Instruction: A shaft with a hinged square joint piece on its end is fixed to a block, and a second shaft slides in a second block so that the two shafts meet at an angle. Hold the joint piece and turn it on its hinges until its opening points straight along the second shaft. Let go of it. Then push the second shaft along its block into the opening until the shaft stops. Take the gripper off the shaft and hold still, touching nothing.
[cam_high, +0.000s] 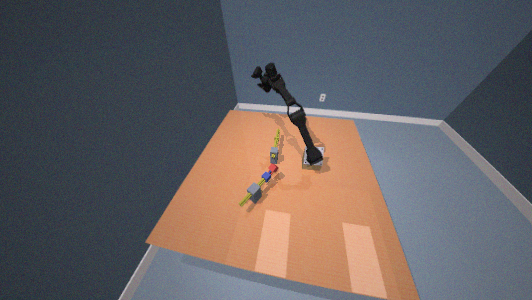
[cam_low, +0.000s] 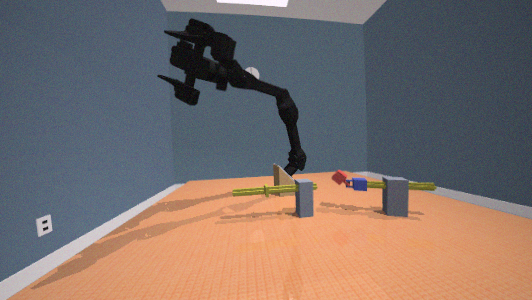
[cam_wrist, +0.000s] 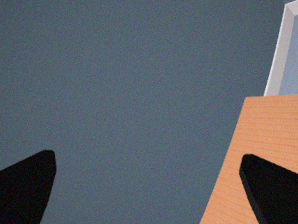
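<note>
The red square joint piece is 280 mm behind my gripper tip, 480 mm to the left of it and 330 mm below it.
</note>
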